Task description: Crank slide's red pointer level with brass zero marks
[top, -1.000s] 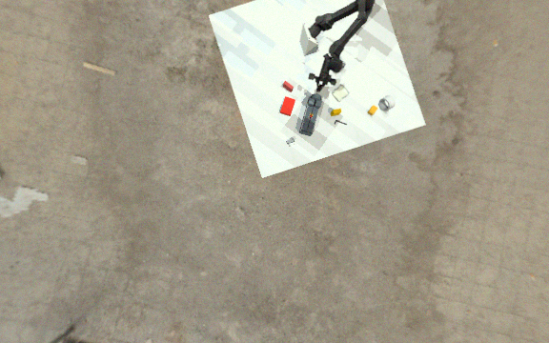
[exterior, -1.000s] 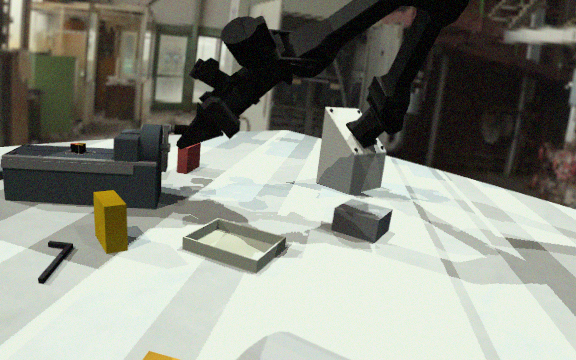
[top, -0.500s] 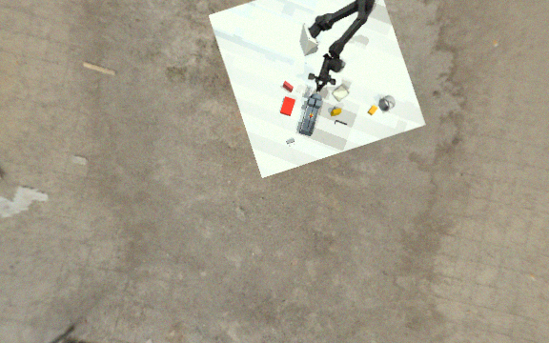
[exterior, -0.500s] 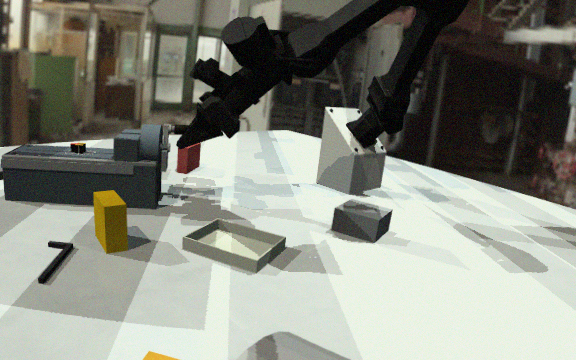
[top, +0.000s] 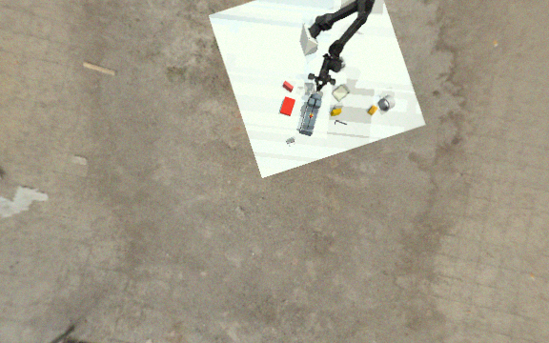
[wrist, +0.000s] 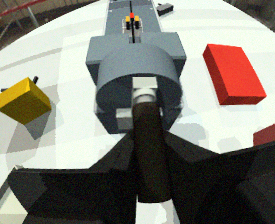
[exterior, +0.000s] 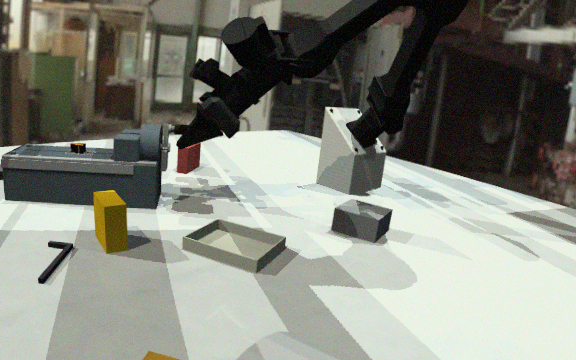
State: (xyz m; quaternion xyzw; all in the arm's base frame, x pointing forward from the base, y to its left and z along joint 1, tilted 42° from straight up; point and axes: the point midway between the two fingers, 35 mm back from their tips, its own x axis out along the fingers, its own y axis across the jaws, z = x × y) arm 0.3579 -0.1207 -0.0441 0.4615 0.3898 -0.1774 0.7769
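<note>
The dark crank handle lies 10 mm behind my gripper tip, 10 mm to the left of it and 30 mm above it. Round my gripper tip: red pointer (130 mm ahead, 120 mm to the right, 10 mm below); shallow grey tray (60 mm ahead, 190 mm to the left, 90 mm below); yellow block (180 mm ahead, 80 mm to the left, 60 mm below).
</note>
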